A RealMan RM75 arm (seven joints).
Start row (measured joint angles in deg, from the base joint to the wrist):
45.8, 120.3, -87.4, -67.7, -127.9, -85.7, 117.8
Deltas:
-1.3, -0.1, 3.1, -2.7, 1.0, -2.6, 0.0
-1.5, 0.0, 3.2, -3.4, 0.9, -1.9, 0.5
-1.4, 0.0, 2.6, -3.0, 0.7, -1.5, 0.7
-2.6, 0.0, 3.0, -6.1, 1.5, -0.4, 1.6
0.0, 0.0, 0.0, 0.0, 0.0, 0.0, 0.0
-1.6, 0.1, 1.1, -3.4, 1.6, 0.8, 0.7
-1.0, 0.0, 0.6, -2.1, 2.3, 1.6, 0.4
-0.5, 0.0, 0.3, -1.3, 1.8, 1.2, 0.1
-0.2, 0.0, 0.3, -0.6, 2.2, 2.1, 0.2
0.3, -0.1, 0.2, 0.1, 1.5, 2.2, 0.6
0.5, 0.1, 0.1, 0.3, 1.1, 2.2, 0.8
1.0, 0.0, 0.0, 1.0, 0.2, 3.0, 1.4
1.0, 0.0, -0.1, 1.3, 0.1, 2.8, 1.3
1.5, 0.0, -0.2, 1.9, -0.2, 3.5, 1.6
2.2, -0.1, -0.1, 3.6, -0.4, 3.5, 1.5
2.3, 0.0, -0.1, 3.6, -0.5, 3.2, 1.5
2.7, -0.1, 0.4, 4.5, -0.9, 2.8, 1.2
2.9, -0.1, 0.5, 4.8, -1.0, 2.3, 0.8
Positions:
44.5, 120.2, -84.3, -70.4, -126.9, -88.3, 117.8
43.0, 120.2, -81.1, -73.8, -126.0, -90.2, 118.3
41.6, 120.2, -78.5, -76.8, -125.3, -91.7, 119.0
39.0, 120.2, -75.5, -82.9, -123.8, -92.1, 120.6
39.0, 120.2, -75.5, -82.9, -123.8, -92.1, 120.6
37.4, 120.3, -74.4, -86.3, -122.2, -91.3, 121.3
36.4, 120.3, -73.8, -88.4, -119.9, -89.7, 121.7
35.9, 120.3, -73.5, -89.7, -118.1, -88.5, 121.8
35.7, 120.3, -73.2, -90.3, -115.9, -86.4, 122.0
36.0, 120.2, -73.0, -90.2, -114.4, -84.2, 122.6
36.5, 120.3, -72.9, -89.9, -113.3, -82.0, 123.4
37.5, 120.3, -72.9, -88.9, -113.1, -79.0, 124.8
38.5, 120.3, -73.0, -87.6, -113.0, -76.2, 126.1
40.0, 120.3, -73.2, -85.7, -113.2, -72.7, 127.7
42.2, 120.2, -73.3, -82.1, -113.6, -69.2, 129.2
44.5, 120.2, -73.4, -78.5, -114.1, -66.0, 130.7
47.2, 120.1, -73.0, -74.0, -115.0, -63.2, 131.9
50.1, 120.0, -72.5, -69.2, -116.0, -60.9, 132.7

